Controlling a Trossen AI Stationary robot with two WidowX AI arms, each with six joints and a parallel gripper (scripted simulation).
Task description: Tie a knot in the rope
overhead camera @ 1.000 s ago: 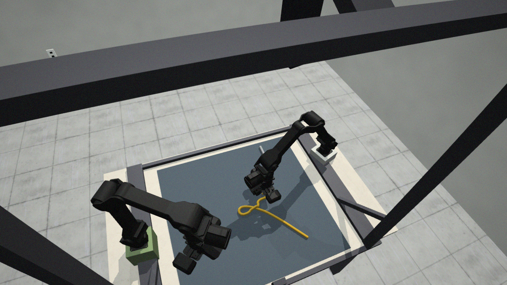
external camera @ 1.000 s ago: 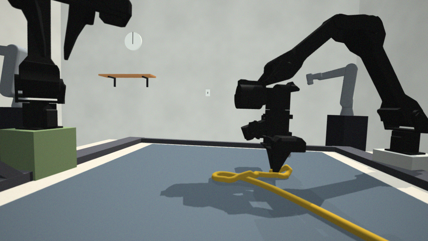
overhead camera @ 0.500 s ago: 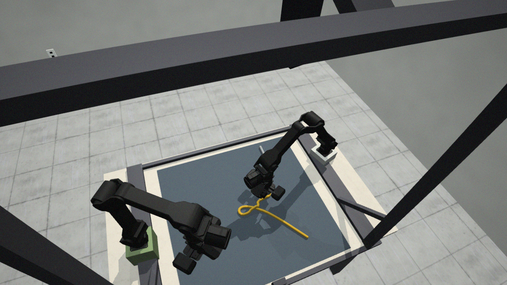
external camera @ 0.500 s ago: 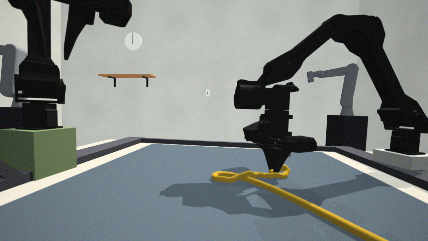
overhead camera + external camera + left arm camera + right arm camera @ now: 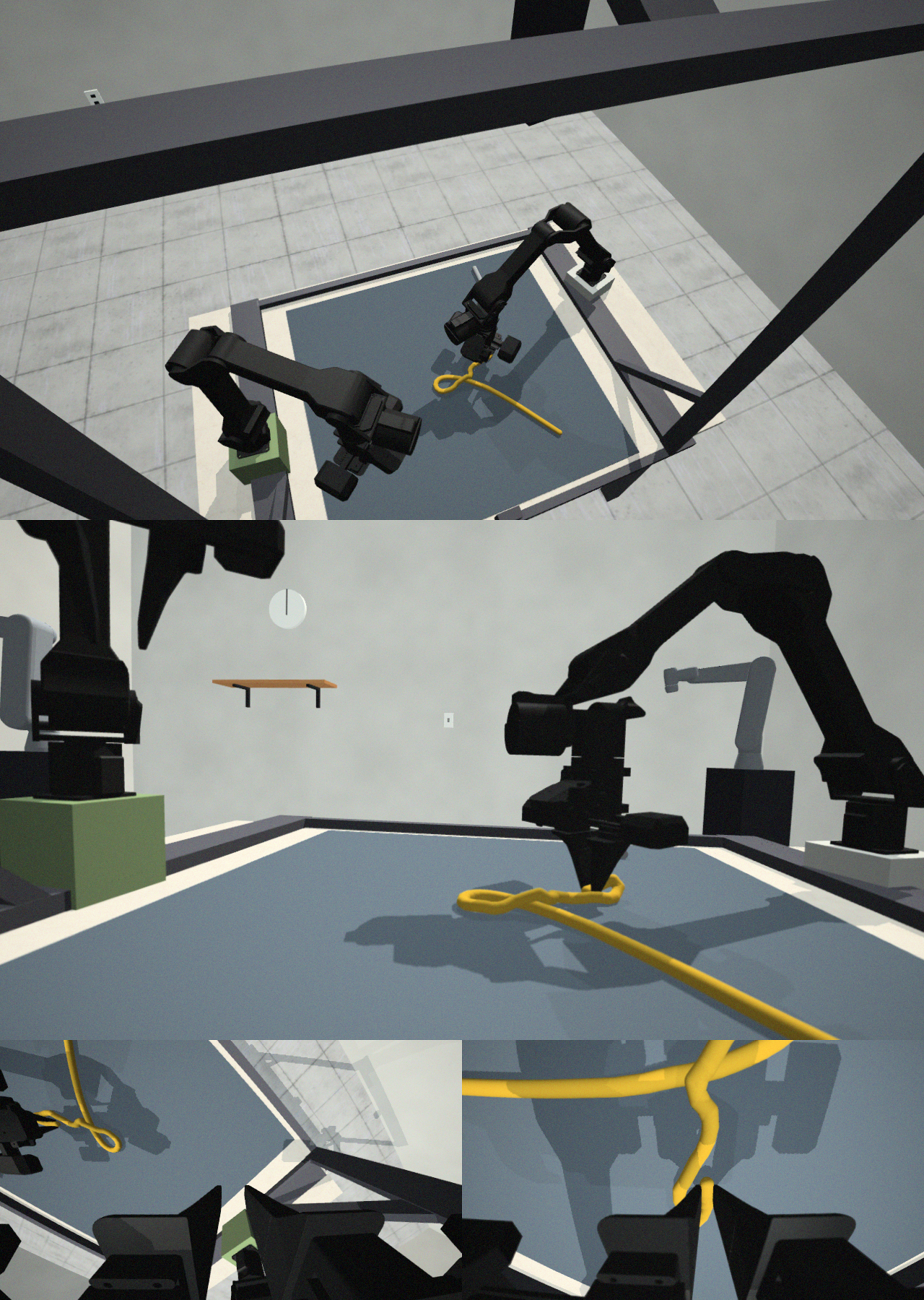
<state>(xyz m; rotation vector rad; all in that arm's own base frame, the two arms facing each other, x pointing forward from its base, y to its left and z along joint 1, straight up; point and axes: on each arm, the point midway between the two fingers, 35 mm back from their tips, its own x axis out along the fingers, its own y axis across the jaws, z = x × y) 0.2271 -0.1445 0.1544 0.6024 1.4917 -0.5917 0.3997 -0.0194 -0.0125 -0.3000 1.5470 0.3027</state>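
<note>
Right now my right hand is 1 cm past the blue-grey mat, 11 cm to the right of it and 4 cm above it. Round my right hand: grey cylinder 21 cm ahead, 14 cm to the right, 3 cm below.
</note>
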